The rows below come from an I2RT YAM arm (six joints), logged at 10 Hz.
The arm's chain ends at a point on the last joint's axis. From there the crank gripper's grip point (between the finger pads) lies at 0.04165 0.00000 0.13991 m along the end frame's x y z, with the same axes.
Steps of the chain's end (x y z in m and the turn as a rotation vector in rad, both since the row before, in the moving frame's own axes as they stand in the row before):
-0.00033, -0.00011, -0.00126, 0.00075, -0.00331, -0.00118
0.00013, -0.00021, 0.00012, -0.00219, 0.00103, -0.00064
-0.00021, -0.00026, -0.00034, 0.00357, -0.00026, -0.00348
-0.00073, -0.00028, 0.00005, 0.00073, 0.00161, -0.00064
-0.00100, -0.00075, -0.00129, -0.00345, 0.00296, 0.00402
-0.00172, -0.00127, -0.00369, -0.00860, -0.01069, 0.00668
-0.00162, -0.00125, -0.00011, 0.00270, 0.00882, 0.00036
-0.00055, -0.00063, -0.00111, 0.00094, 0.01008, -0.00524
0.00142, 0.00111, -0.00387, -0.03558, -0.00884, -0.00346
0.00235, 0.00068, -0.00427, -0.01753, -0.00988, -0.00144
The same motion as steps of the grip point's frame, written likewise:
-0.00079, -0.00026, -0.00112, 0.00075, -0.00331, -0.00118
0.00027, 0.00007, 0.00008, -0.00219, 0.00103, -0.00064
-0.00025, -0.00090, -0.00033, 0.00357, -0.00026, -0.00348
-0.00050, -0.00041, -0.00002, 0.00073, 0.00161, -0.00064
-0.00059, -0.00010, -0.00142, -0.00345, 0.00296, 0.00402
-0.00322, 0.00021, -0.00326, -0.00860, -0.01069, 0.00668
-0.00039, -0.00161, -0.00048, 0.00270, 0.00882, 0.00036
0.00086, -0.00098, -0.00154, 0.00094, 0.01008, -0.00524
0.00019, 0.00595, -0.00359, -0.03558, -0.00884, -0.00346
0.00097, 0.00308, -0.00389, -0.01753, -0.00988, -0.00144

